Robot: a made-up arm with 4 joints. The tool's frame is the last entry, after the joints. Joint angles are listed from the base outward.
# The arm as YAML. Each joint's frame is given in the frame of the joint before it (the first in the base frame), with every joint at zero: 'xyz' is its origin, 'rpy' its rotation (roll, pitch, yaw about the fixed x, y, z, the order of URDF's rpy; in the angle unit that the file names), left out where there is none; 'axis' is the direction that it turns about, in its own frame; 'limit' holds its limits. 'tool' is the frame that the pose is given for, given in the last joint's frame.
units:
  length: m
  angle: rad
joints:
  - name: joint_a
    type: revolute
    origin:
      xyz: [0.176, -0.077, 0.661]
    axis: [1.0, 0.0, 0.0]
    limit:
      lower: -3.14
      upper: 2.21
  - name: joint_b
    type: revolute
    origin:
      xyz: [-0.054, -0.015, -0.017]
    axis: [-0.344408, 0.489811, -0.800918]
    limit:
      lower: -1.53
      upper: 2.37
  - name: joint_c
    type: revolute
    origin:
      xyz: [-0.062, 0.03, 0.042]
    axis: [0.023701, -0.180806, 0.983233]
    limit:
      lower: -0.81
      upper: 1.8
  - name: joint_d
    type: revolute
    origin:
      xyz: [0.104, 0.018, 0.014]
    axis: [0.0, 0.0, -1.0]
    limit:
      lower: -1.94
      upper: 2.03
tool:
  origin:
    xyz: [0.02, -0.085, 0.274]
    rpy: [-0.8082, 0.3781, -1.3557]
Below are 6 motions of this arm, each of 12 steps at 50 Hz.
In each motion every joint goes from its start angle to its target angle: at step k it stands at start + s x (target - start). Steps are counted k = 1, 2, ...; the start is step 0. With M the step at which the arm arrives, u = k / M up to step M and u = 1 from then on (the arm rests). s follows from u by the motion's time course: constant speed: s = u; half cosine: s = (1 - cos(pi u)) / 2; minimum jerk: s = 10 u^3 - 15 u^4 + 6 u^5.
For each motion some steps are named. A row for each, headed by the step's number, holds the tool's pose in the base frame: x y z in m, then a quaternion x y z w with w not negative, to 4 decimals.
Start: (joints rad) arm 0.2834 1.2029 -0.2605 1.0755
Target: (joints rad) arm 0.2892 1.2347 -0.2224 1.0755
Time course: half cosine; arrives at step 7
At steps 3, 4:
3: 0.3114 -0.1322 0.9064 0.0924 -0.3562 0.8907 0.2669
4: 0.3127 -0.1325 0.9054 0.0944 -0.3572 0.8903 0.2662

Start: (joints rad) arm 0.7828 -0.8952 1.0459 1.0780
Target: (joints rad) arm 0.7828 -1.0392 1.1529 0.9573
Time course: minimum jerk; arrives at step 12
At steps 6, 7, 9, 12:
6: -0.0114 -0.3807 0.7019 0.3769 0.1735 -0.0308 0.9093
7: -0.0111 -0.3818 0.6980 0.3769 0.1508 -0.0163 0.9137
9: -0.0107 -0.3836 0.6919 0.3764 0.1143 0.0063 0.9193
12: -0.0105 -0.3843 0.6893 0.3761 0.0986 0.0159 0.9212

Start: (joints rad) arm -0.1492 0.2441 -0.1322 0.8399
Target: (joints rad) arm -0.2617 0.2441 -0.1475 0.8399
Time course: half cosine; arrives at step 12
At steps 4, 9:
4: 0.1497 -0.0406 0.9716 -0.0552 0.3391 -0.8869 0.3088
9: 0.1496 -0.0201 0.9685 -0.0639 0.3084 -0.8995 0.3028

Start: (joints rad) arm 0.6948 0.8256 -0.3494 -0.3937
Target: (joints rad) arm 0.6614 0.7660 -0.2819 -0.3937
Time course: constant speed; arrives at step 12
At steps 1, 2, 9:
1: 0.2877 -0.3141 0.8175 -0.1085 0.7175 -0.4780 0.4949
2: 0.2880 -0.3133 0.8185 -0.1083 0.7155 -0.4767 0.4991
9: 0.2895 -0.3070 0.8262 -0.1076 0.7008 -0.4675 0.5280

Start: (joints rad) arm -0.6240 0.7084 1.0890 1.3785
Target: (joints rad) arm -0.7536 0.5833 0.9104 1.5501
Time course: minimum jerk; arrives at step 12
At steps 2, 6, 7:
2: 0.1912 0.1644 0.8587 -0.2426 0.1550 -0.8888 0.3566
6: 0.1757 0.1788 0.8455 -0.2091 0.1102 -0.9161 0.3240
7: 0.1708 0.1833 0.8408 -0.1973 0.0954 -0.9240 0.3135

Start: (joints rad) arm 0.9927 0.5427 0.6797 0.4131
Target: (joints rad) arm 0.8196 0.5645 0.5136 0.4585
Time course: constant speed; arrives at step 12
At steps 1, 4, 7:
1: 0.2427 -0.3067 0.8534 0.0854 0.6447 -0.3204 0.6888
4: 0.2428 -0.2998 0.8603 0.0675 0.6501 -0.3507 0.6707
7: 0.2427 -0.2927 0.8670 0.0503 0.6539 -0.3812 0.6516

